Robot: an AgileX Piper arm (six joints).
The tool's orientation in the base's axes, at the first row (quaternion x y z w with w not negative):
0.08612 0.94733 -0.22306 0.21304
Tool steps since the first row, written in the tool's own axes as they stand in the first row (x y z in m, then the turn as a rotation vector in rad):
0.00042 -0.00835 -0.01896 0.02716 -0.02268 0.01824
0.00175 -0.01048 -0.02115 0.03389 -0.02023 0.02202
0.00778 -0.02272 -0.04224 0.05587 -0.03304 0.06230
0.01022 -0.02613 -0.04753 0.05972 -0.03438 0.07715
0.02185 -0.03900 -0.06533 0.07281 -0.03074 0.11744
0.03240 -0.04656 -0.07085 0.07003 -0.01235 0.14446
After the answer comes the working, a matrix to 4 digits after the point.
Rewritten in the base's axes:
-0.00946 0.00134 0.01839 -0.02349 -0.02661 -0.01802
-0.01200 0.00055 0.02040 -0.02749 -0.02572 -0.02500
-0.02825 -0.00019 0.03953 -0.03575 -0.05407 -0.06239
-0.03325 -0.00061 0.04405 -0.03411 -0.06182 -0.07560
-0.05347 -0.00304 0.05829 -0.03017 -0.07621 -0.11542
-0.06688 -0.00649 0.06101 -0.01306 -0.07252 -0.14316

The tool's axes in the first row as the columns of a matrix, in the base's axes (rounded; the answer above uses it unrounded):
-0.8944 0.2582 0.3652
0.0681 0.8857 -0.4593
-0.4421 -0.3859 -0.8097

